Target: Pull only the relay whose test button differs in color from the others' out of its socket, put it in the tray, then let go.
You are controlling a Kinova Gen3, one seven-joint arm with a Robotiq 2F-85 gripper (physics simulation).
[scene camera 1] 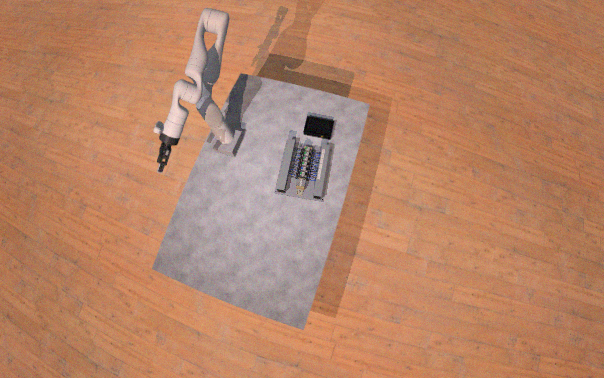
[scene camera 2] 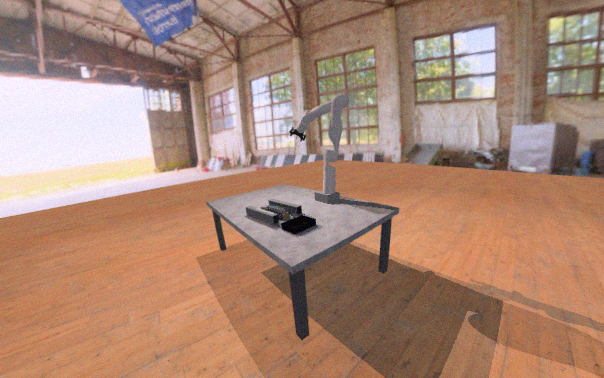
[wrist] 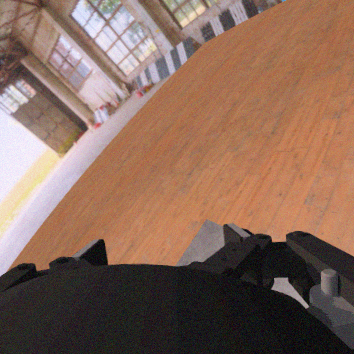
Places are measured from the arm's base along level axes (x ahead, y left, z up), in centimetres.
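Where they show: gripper, fingertip midpoint: (scene camera 1: 159, 167) (scene camera 2: 295, 138) (wrist: 164, 245); arm's base, origin of the base link: (scene camera 1: 226, 137) (scene camera 2: 328, 192).
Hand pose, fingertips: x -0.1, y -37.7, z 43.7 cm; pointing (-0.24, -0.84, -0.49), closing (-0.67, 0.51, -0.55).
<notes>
Things, the pixels of their centre, and the offset from my fingertips. "*": a spot on its surface instead. Level surfaces: height alone.
- black tray, surface spot: (scene camera 2: 299, 225) * dx +47.2, dy +59.6, dz -49.7 cm
- tan part, surface spot: (scene camera 1: 300, 187) * dx +50.0, dy +22.1, dz -45.9 cm
- grey table, its level: dz -49.8 cm
- table corner, surface spot: (wrist: 204, 243) * dx -6.4, dy -40.9, dz -49.8 cm
My gripper (scene camera 1: 161, 161) (scene camera 2: 297, 134) (wrist: 164, 245) is open and empty. It is high in the air beyond the table's left edge in scene camera 1, well away from the relays and the tray. The relays (scene camera 1: 304, 162) stand in a row between two grey ducts, with green spots and blue wires around them. They are too small to tell the test button colors apart. The black tray (scene camera 1: 319, 127) (scene camera 2: 299, 225) lies at one end of the relay panel. Neither relays nor tray shows in the wrist view.
Two long grey ducts (scene camera 1: 286, 165) (scene camera 1: 323, 172) rise on both sides of the relay row. A tan part (scene camera 1: 300, 187) is at the row's lower end. The arm's base (scene camera 1: 226, 146) (scene camera 2: 327, 197) stands at the edge of the grey table (scene camera 1: 240, 225) (scene camera 2: 345, 220). A table corner (wrist: 204, 243) shows between the fingers.
</notes>
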